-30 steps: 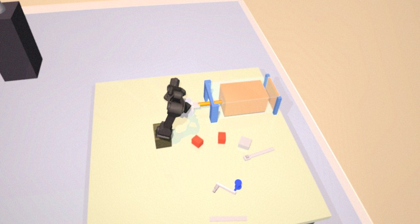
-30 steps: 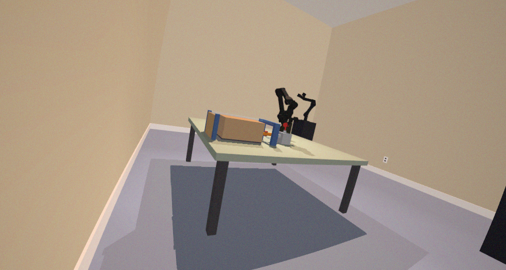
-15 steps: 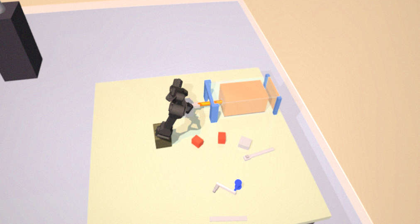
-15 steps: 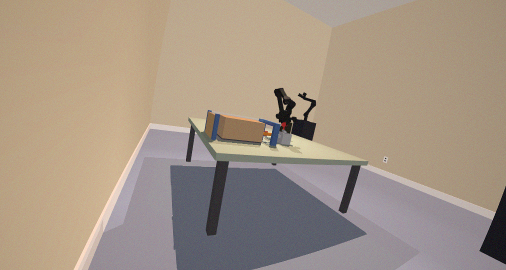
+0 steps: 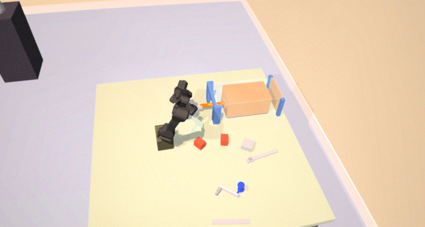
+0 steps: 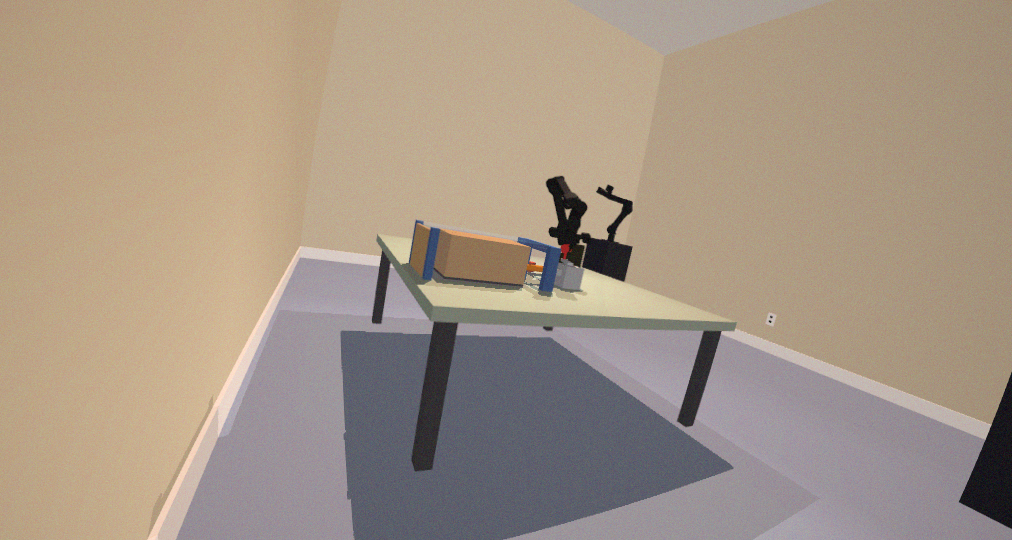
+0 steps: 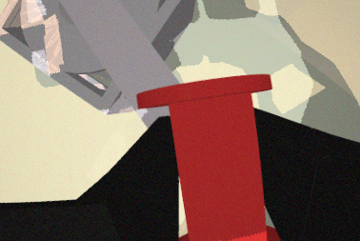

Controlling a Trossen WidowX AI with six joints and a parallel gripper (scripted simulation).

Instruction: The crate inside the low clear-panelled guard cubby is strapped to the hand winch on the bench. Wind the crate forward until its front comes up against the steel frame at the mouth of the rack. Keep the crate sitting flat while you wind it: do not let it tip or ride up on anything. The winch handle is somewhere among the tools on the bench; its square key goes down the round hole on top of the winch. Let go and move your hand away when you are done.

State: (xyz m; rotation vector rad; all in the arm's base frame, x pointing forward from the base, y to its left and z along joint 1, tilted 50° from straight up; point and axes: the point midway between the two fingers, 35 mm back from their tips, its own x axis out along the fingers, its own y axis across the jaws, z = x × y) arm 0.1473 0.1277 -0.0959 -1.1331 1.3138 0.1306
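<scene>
The red-knobbed handle lies 2 cm to the left of my gripper tip and 3 cm below it. From my gripper tip the other things lie so: winch 1 cm ahead, 8 cm to the left, 10 cm below; red spool grip 1 cm behind, 1 cm to the right; blue steel frame 18 cm ahead, 8 cm to the left, 3 cm below.
</scene>
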